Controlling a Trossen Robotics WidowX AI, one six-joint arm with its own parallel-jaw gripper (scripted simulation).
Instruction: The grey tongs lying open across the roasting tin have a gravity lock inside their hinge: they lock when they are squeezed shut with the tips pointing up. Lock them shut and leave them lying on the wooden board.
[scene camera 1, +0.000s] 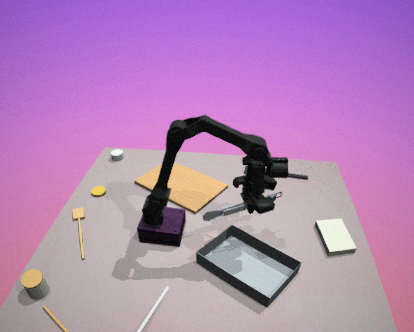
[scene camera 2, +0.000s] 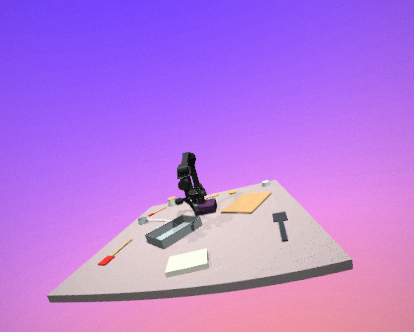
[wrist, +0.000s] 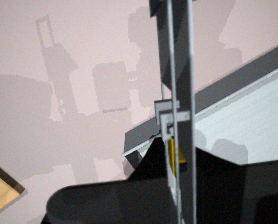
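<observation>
Scene camera 1 shows a roasting tin (scene camera 1: 259, 270) and a cream block (scene camera 1: 335, 238), along with the gripper (scene camera 1: 250, 212). Scene camera 2 has the tin (scene camera 2: 166, 235) and the block (scene camera 2: 189, 262) as well. The wrist view takes in the gripper (wrist: 163, 143), but the block is out of frame in the wrist view.
</observation>
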